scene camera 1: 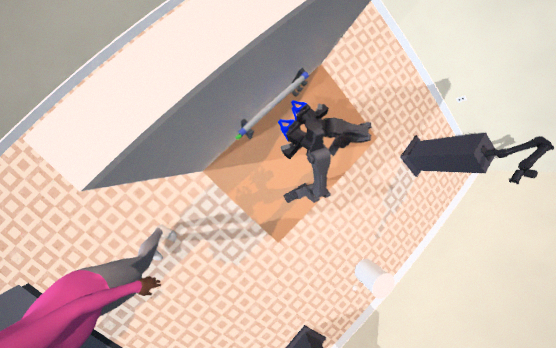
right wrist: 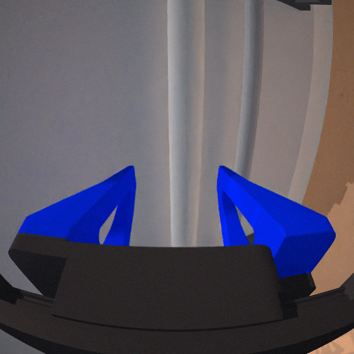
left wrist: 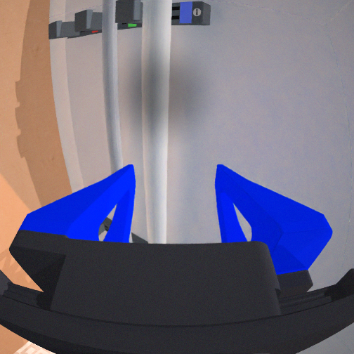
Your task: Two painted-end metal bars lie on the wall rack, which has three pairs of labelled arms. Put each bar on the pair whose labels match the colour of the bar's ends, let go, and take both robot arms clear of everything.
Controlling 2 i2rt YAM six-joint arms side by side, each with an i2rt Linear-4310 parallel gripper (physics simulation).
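Frame: origin at the left arm's base, x ahead, y left, z up, level; millimetres.
Where they show: left gripper, fingertip midpoint: (scene camera 1: 280, 124); right gripper, fingertip midpoint: (scene camera 1: 292, 104); left arm's base, origin of the base link: (scene camera 1: 296, 192); right arm's base, origin of the base link: (scene camera 1: 336, 143).
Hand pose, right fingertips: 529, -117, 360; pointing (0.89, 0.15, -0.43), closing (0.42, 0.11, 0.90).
Observation:
Things, the pixels of their centre, and the offset from my right fingertips, as dx, dy, dz. "spot": a spot on its surface instead. Level surfaces: height alone.
- thick grey bar with blue ends, body centre: (scene camera 1: 274, 102) +55, +65, -43
- wall rack, surface spot: (scene camera 1: 246, 129) spot: -9, +265, -30
- green tip, surface spot: (scene camera 1: 238, 136) spot: -9, +313, -113
- orange mat, its level: dz -360
A thick grey bar with blue ends (scene camera 1: 272, 105) (left wrist: 156, 100) (right wrist: 184, 115) lies along the wall rack (scene camera 1: 246, 129) (left wrist: 201, 19), spanning both sets of arms. In the left wrist view it crosses between the blue label (left wrist: 186, 12) and the green label (left wrist: 132, 25); its exact seating is unclear. A second bar (left wrist: 109, 90) (right wrist: 251, 90) runs below it; its ends are hidden in the wrist views. A green tip (scene camera 1: 238, 136) shows beside the blue end. My left gripper (scene camera 1: 285, 122) (left wrist: 174, 173) and right gripper (scene camera 1: 296, 103) (right wrist: 176, 170) are open and empty, back from the bars.
The dark grey wall (scene camera 1: 165, 135) stands behind the rack. Both arms stand close together over the orange mat (scene camera 1: 270, 220). A red label (left wrist: 95, 32) shows low on the rack. A person in pink (scene camera 1: 75, 300), a dark pedestal (scene camera 1: 445, 154) and a white cylinder (scene camera 1: 368, 272) stand farther off.

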